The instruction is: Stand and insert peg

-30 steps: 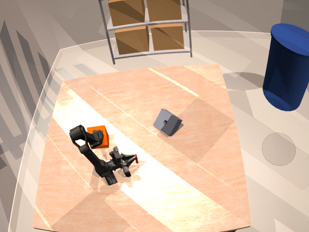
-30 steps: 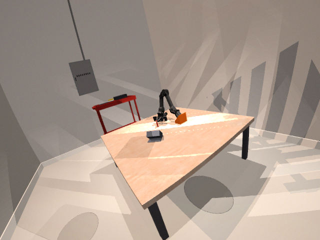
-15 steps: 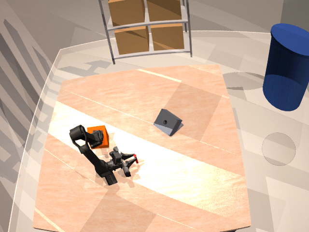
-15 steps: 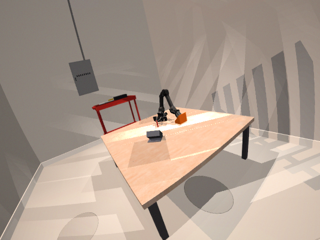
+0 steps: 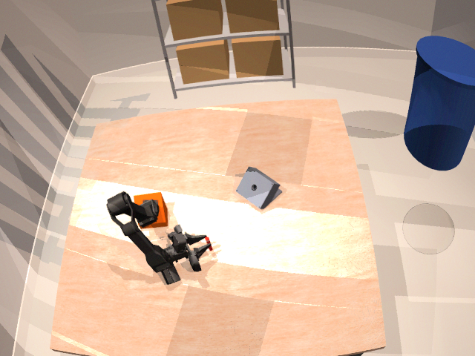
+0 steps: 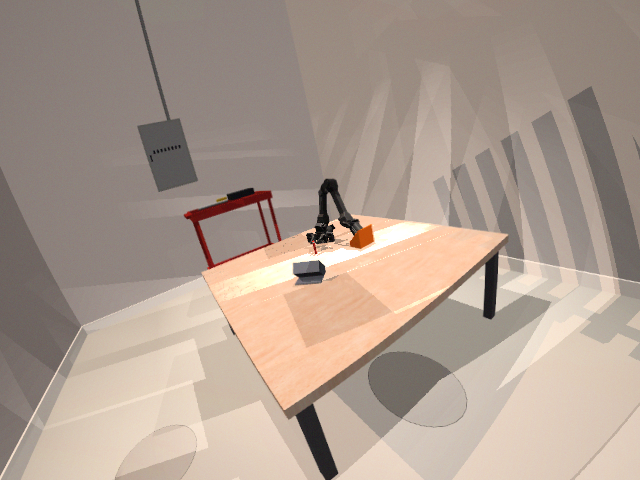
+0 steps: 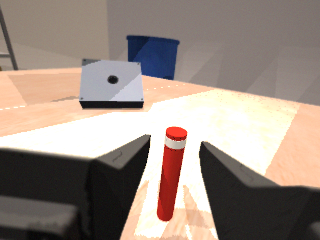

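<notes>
The red peg lies 10 mm below my gripper tip. Round my gripper tip: grey sloped panel (170 mm ahead, 240 mm to the left, 30 mm below).
</notes>
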